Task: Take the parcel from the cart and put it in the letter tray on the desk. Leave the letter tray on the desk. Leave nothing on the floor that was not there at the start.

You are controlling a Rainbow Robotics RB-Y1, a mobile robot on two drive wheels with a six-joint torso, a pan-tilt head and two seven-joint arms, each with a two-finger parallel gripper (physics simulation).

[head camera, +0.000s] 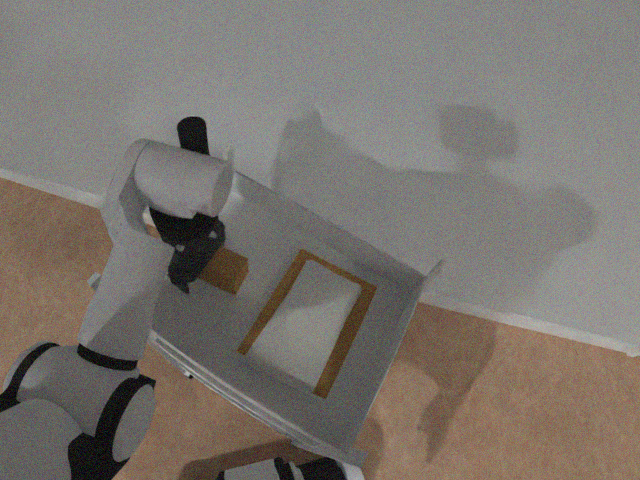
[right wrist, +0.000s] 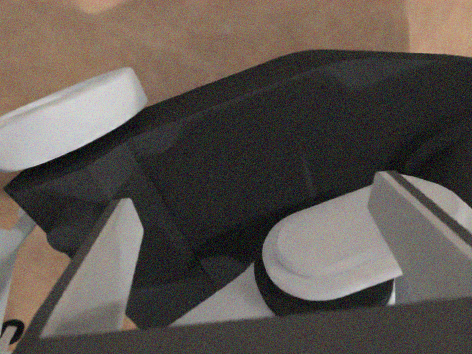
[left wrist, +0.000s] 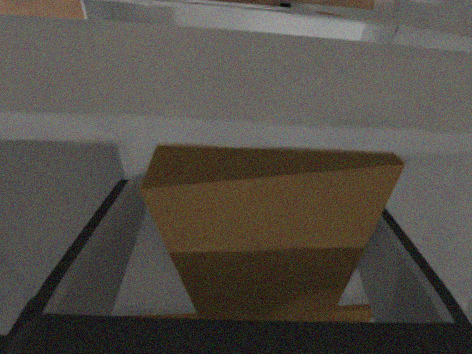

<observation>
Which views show the left gripper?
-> The head camera view and the left wrist view only.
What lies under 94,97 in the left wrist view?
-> A cart.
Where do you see a brown parcel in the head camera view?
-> At 226,270
</observation>
